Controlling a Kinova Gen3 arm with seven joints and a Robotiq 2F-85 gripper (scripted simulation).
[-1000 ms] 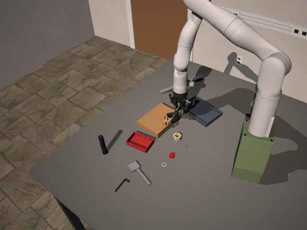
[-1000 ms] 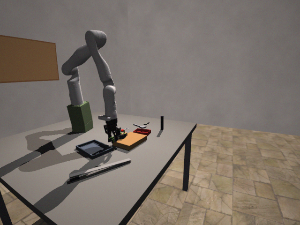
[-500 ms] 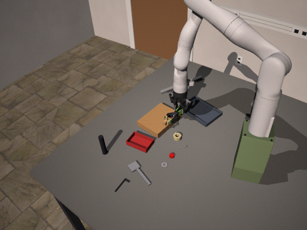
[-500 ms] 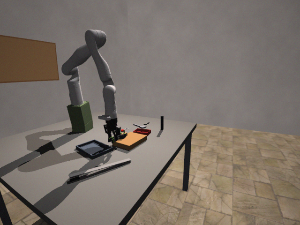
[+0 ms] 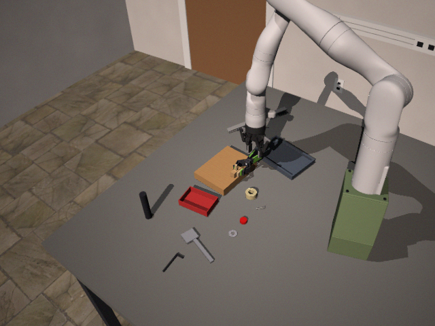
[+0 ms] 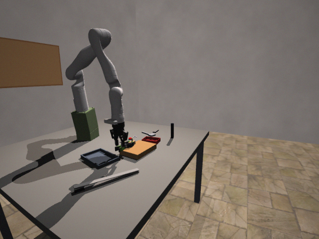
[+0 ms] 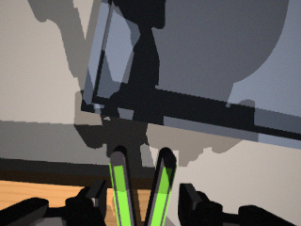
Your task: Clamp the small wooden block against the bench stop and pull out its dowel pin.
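My hand is 3 cm short of the wooden dowel pin, 11 cm to the right of it and 2 cm above it. Also, from my hand: wooden block (3 cm ahead, 11 cm to the left, 3 cm below); then wooden bench board (8 cm ahead, 9 cm to the left, 5 cm below); then blue-grey tray (9 cm behind, 9 cm to the right, 6 cm below).
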